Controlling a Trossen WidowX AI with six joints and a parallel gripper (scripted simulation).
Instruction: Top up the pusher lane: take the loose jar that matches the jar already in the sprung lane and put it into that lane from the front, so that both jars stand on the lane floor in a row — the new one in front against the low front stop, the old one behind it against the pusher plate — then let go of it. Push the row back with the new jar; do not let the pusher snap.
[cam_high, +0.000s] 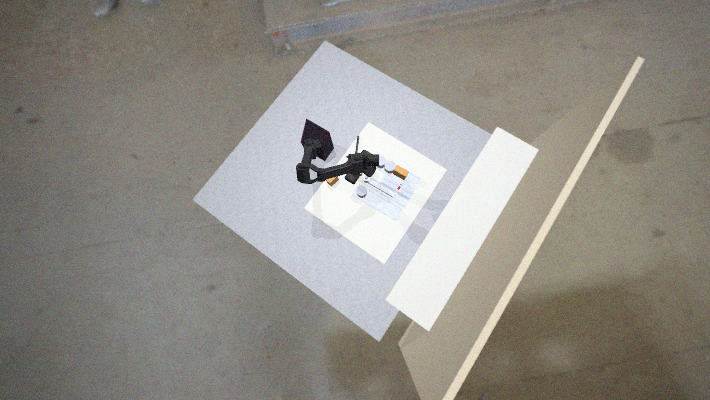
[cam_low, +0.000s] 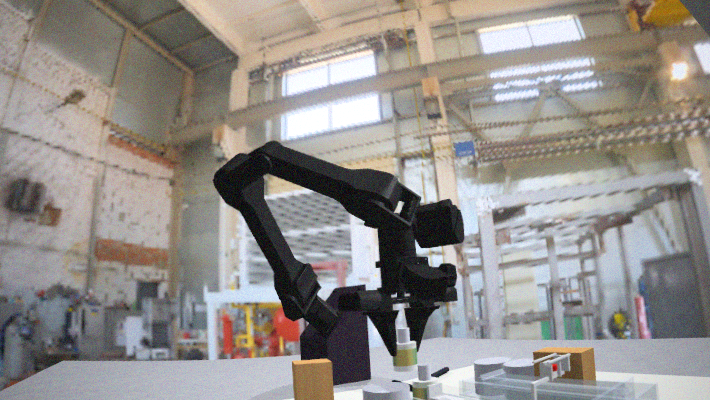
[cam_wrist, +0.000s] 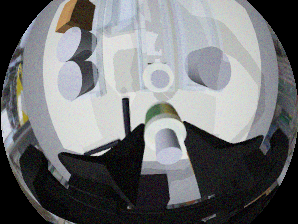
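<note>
The clear pusher lane unit lies 190 mm ahead of my gripper tip, 60 mm below it and 30 mm to the left of it. Also, from my gripper tip: red mark (230 mm ahead, 50 mm to the left, 10 mm below); then brown box (190 mm ahead, 130 mm to the left, 40 mm below).
</note>
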